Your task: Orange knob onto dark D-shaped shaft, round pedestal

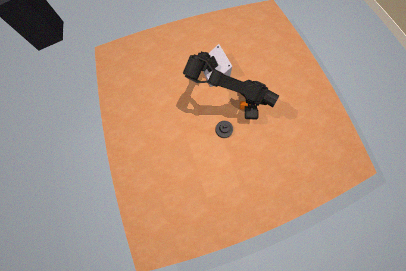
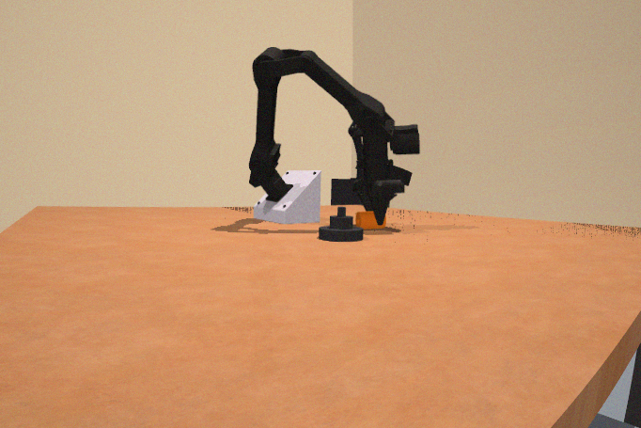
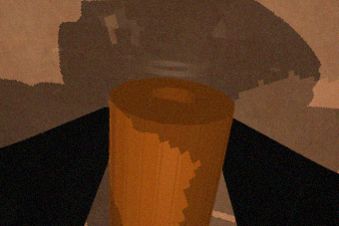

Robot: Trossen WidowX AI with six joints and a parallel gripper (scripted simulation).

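Now: gripper tip 6 cm short of the dark round pedestal, 16 cm to the left of it and 2 cm below it. The rest, counted from my gripper tip: orange knob (1 cm behind, 1 cm to the right, 1 cm above).
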